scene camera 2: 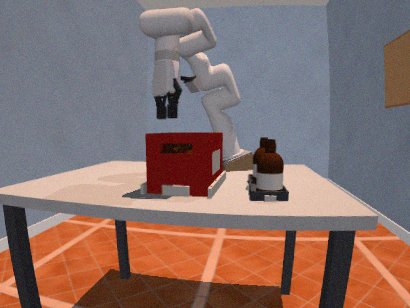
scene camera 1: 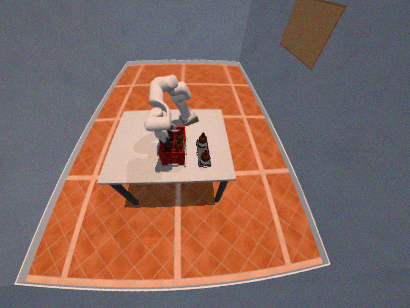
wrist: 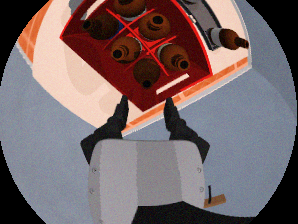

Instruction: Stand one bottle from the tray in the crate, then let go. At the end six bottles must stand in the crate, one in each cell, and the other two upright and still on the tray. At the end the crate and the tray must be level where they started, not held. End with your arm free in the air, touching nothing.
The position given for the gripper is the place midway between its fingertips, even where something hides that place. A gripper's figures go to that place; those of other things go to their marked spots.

Labels:
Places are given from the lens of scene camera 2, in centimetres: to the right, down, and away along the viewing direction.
gripper (scene camera 2: 166, 118): -11, -11, 78
red crate (scene camera 2: 199, 170): -2, 4, 73
bottle (scene camera 2: 270, 166): 17, 3, 68

